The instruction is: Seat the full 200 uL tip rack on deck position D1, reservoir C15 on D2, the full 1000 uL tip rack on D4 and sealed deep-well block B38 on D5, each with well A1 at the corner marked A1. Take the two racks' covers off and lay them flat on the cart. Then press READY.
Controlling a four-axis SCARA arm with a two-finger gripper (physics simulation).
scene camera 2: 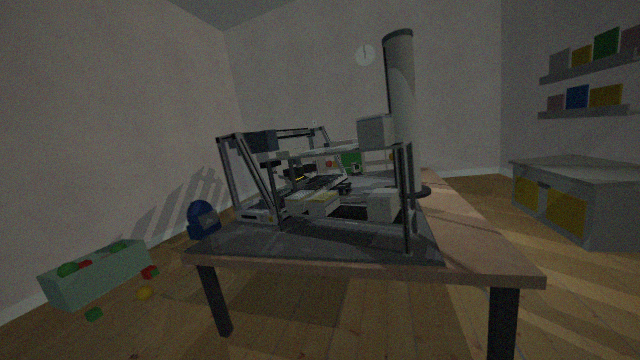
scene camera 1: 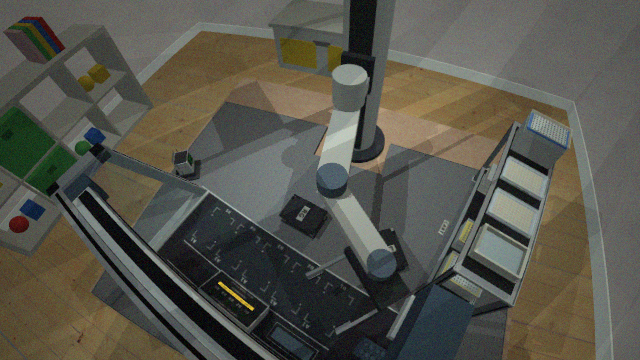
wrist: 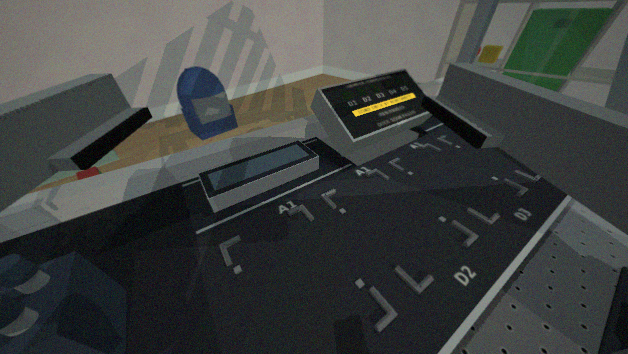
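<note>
My gripper [scene camera 1: 322, 302] [wrist: 290, 90] is open and empty above the D1–D2 end of the black deck [scene camera 1: 240, 240] [wrist: 280, 300]. The deck's corner brackets at D2 and D3 show bare in the wrist view. On the shelf unit stand a blue-edged white tip rack [scene camera 1: 549, 130] [scene camera 2: 375, 131], a white-framed beige plate-like item [scene camera 1: 524, 176], another such item [scene camera 1: 512, 212] and an open pale tray like a reservoir [scene camera 1: 500, 251]. Yellow-marked racks [scene camera 1: 466, 231] [scene camera 2: 322, 202] stand lower. Their labels are too small to read, so C15 and B38 cannot be told. The READY box [scene camera 1: 183, 162] stands at the mat's far left.
The RG stand [scene camera 1: 304, 215] is beside the deck. Another dark stand [scene camera 1: 398, 255] is partly hidden under my arm. A screen [scene camera 1: 235, 297] [wrist: 380, 107] with a yellow bar rises at the deck's edge. A dark blue block [wrist: 65, 300] and the frame's blue-grey panel [scene camera 1: 435, 325] are close by.
</note>
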